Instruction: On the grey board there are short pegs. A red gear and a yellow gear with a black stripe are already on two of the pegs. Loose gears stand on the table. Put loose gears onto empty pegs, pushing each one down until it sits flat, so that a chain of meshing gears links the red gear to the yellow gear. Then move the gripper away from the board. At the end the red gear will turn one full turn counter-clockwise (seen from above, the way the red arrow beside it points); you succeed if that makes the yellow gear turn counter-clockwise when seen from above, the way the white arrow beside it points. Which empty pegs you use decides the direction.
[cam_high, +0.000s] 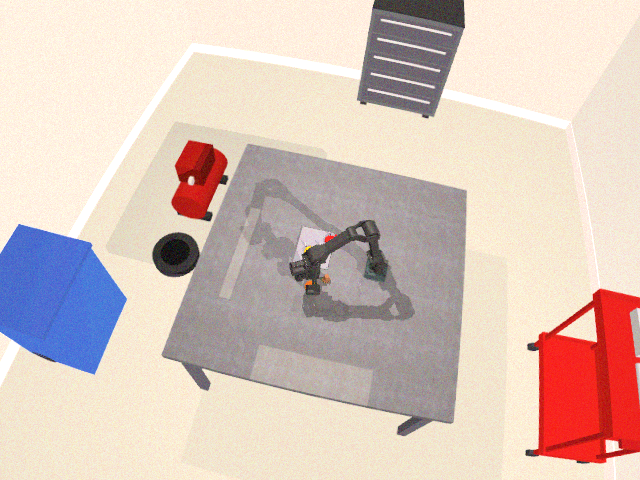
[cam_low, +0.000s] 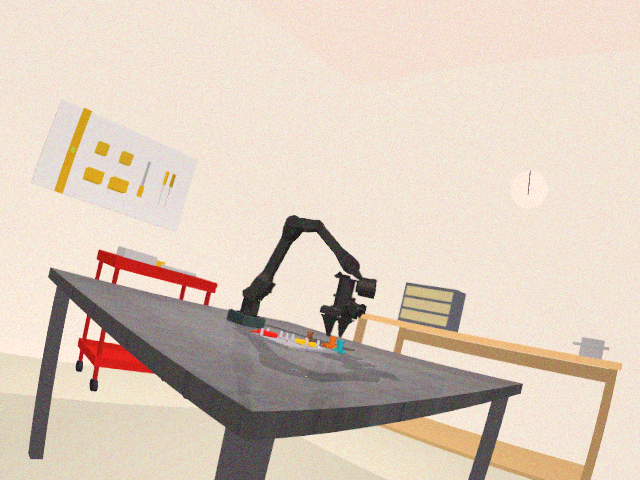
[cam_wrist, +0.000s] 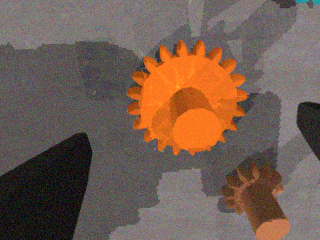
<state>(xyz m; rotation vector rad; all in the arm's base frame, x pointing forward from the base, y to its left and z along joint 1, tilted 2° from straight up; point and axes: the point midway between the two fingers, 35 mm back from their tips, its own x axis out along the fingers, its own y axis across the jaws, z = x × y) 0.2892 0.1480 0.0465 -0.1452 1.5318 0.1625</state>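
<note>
Now: gripper tip 20 mm above the orange gear. The rest, counted from my gripper tip: white arrow (50 mm ahead, 150 mm to the right, 30 mm below); cyan gear (80 mm ahead, 60 mm to the right, 20 mm below); brown gear (60 mm behind, 50 mm to the right, 20 mm below).
</note>
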